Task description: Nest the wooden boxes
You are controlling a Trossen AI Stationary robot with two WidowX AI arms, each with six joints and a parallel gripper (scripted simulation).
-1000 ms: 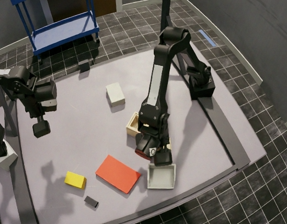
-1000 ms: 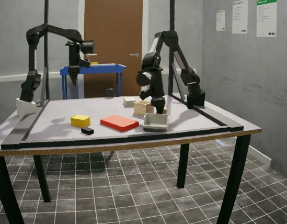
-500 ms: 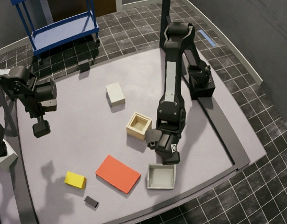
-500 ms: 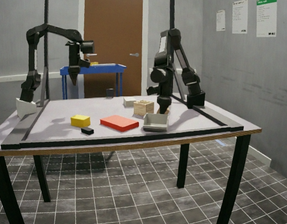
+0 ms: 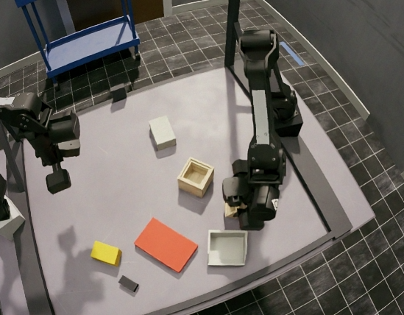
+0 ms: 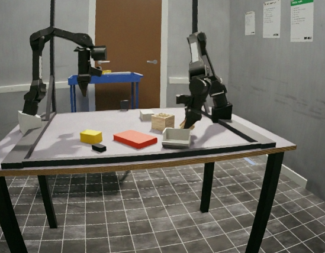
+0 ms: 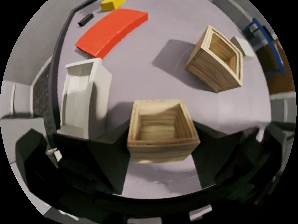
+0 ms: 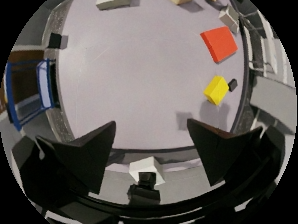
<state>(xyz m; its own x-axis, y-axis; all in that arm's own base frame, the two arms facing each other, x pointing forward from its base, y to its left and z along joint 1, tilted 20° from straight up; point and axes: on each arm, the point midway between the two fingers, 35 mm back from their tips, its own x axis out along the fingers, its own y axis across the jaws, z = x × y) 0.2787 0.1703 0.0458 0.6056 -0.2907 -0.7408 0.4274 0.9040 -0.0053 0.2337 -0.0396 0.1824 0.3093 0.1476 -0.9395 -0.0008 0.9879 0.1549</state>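
Right now my left hand is 10 cm short of the pale grey tray, 8 cm to the left of it and 4 cm above it. From my left hand the other things lie so: white block 31 cm behind, 11 cm to the right, 4 cm below; then flat red block 3 cm ahead, 22 cm to the right, 5 cm below; then small wooden box 3 cm below.
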